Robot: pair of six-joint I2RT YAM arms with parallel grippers.
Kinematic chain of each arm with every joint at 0, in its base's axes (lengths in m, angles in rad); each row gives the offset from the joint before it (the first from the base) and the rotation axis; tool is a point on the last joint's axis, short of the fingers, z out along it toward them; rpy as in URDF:
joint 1: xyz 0 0 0.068 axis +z
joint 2: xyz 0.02 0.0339 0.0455 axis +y
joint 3: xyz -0.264 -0.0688 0 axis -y
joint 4: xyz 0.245 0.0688 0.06 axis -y
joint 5: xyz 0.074 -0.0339 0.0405 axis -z
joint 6: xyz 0.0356 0 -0.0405 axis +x
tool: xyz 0 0 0 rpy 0 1.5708 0
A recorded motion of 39 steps. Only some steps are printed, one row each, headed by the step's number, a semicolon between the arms.
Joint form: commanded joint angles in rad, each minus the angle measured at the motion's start. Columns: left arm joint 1, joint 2, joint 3, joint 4, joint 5, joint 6; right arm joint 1, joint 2, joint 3, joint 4, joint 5, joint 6.
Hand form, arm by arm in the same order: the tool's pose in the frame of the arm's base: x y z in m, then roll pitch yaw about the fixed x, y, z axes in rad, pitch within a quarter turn. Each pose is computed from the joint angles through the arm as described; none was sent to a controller.
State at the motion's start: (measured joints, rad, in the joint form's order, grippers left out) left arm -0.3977 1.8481 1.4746 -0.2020 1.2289 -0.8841; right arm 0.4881 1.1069 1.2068 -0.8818 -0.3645 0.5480
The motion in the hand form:
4: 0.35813 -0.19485 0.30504 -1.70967 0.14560 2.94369; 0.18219 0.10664 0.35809 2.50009 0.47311 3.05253
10: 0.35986 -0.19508 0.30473 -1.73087 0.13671 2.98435; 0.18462 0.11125 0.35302 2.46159 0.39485 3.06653
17: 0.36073 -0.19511 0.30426 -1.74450 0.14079 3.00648; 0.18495 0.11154 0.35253 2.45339 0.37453 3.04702
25: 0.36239 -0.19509 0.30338 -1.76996 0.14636 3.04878; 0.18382 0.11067 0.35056 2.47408 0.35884 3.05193
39: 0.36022 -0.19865 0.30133 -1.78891 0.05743 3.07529; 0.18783 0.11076 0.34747 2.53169 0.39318 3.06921
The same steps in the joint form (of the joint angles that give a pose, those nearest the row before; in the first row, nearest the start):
4: -0.0164 -0.0363 0.0084 -0.0023 0.0691 -0.0229; -0.0107 0.0061 0.0252 -0.0851 0.0504 -0.0217
10: -0.0164 -0.0362 0.0084 0.0046 0.0221 -0.0443; -0.0080 0.0309 0.0252 -0.0988 -0.0218 0.0049
17: -0.0164 -0.0362 0.0084 0.0046 -0.0057 -0.0439; -0.0080 0.0332 0.0252 -0.0999 -0.0248 0.0305
25: -0.0164 -0.0362 0.0084 0.0046 -0.0584 -0.0462; -0.0080 0.0351 0.0252 -0.1228 -0.0172 0.0275
39: -0.0275 -0.0362 0.0084 -0.0164 -0.0862 -0.1217; -0.0080 0.0484 0.0252 -0.1221 0.0358 -0.0103

